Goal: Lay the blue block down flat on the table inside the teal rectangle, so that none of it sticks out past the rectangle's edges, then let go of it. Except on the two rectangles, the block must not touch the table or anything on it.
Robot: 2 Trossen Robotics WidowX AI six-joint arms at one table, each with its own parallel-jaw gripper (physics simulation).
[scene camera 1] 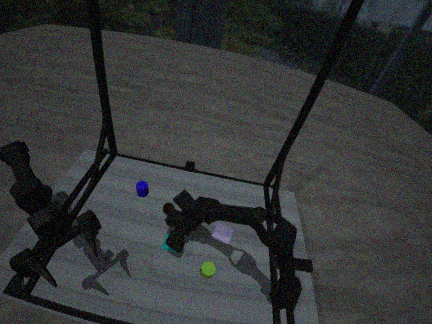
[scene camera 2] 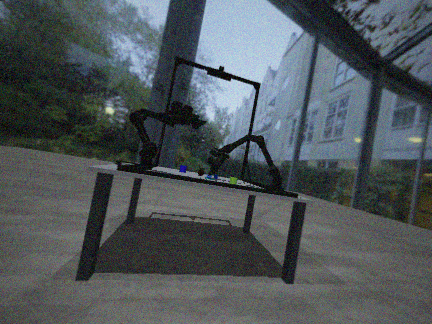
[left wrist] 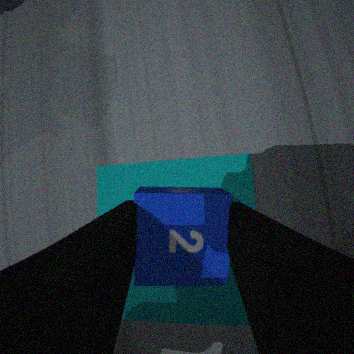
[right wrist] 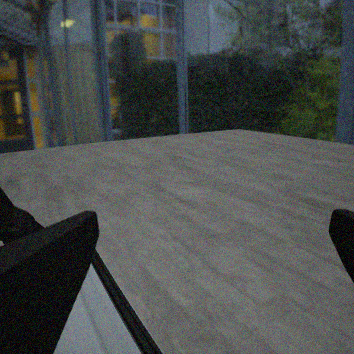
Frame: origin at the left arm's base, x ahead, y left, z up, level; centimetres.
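Seen in the pictures: left gripper, fingertip midpoint: (scene camera 2: 208,175) (left wrist: 181,212); right gripper, fingertip midpoint: (scene camera 1: 77,270) (scene camera 2: 202,119) (right wrist: 214,222); left arm's base at its link origin: (scene camera 1: 281,299) (scene camera 2: 275,188); right arm's base at its link origin: (scene camera 2: 144,166).
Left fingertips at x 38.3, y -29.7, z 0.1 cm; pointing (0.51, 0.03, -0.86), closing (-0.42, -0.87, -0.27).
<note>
Pixels of each thing's top centre, then the offset from my left fingertips to it. "spot": a spot on its surface instead.
- teal rectangle at a spot on its surface: (left wrist: 125,182) (scene camera 1: 164,245) spot: dx +2.4, dy +2.2, dz -1.8 cm
- lavender rectangle at a spot on its surface: (scene camera 1: 223,233) spot: dx -22.9, dy -1.0, dz -1.8 cm
- yellow-green cylinder at its top centre: (scene camera 1: 208,268) (scene camera 2: 233,177) dx -12.8, dy +14.3, dz +2.4 cm
- dark round object at its top centre: (scene camera 1: 168,205) (scene camera 2: 201,169) dx +0.0, dy -13.9, dz +3.0 cm
- blue cylinder at its top centre: (scene camera 1: 141,185) (scene camera 2: 183,165) dx +11.9, dy -24.9, dz +3.4 cm
The blue block (left wrist: 165,267) (scene camera 2: 215,177), marked with a 2, is between the fingers of my left gripper (left wrist: 181,212) (scene camera 1: 175,242), which is shut on it. The teal rectangle (left wrist: 125,182) (scene camera 1: 165,243) lies under the block in the left wrist view, with teal showing beyond the block's far and near edges. Black fingers hide parts of its left and right sides. Whether the block touches it, I cannot tell. In scene camera 1 the left arm hides the block and most of the rectangle. My right gripper (right wrist: 214,222) (scene camera 1: 75,270) is open, empty and raised at the left.
A lavender rectangle (scene camera 1: 223,233) lies right of the teal one. A yellow-green cylinder (scene camera 1: 208,270) (scene camera 2: 233,180) stands nearer the front. A dark round object (scene camera 1: 168,208) (scene camera 2: 201,172) is close beside the left arm. A blue cylinder (scene camera 1: 142,189) (scene camera 2: 183,169) stands farther back. Black frame posts rise at the table's sides.
</note>
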